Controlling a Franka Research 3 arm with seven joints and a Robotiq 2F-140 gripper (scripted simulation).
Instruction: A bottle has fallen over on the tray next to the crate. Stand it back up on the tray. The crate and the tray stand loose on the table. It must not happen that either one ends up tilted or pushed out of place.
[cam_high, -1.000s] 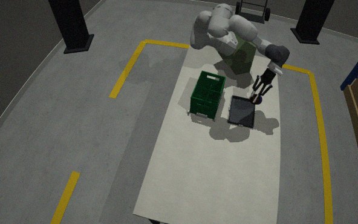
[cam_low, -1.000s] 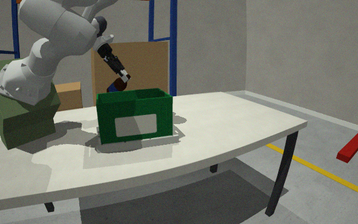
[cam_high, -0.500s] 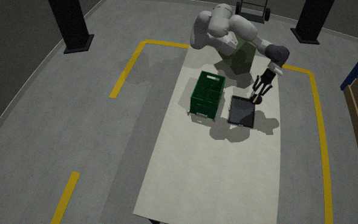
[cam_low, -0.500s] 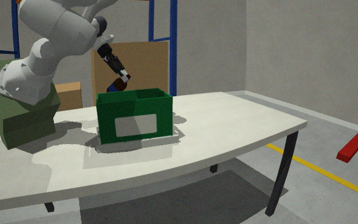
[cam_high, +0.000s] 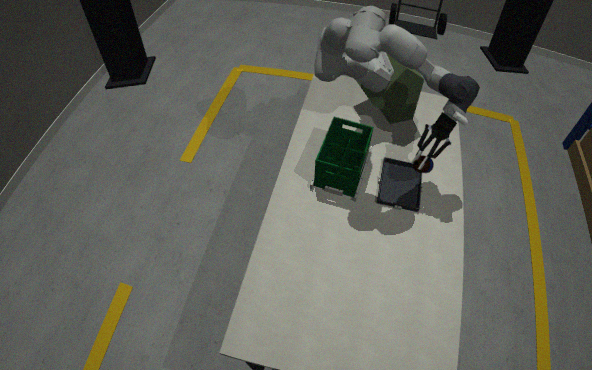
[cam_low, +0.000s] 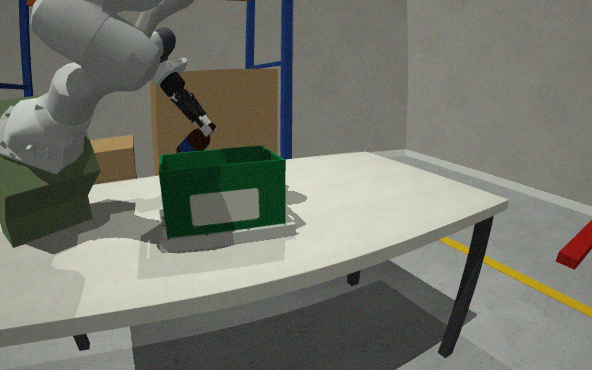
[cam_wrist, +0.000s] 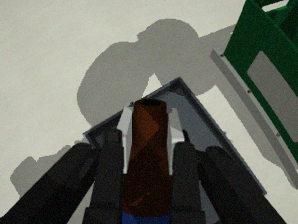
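Right now my hand is 50 mm above the brown bottle, 20 mm to the right of it and 20 mm past it. Also, from my hand: green crate 290 mm to the right, 140 mm behind, 130 mm below; then dark grey tray 200 mm below, 30 mm to the right, 30 mm behind.
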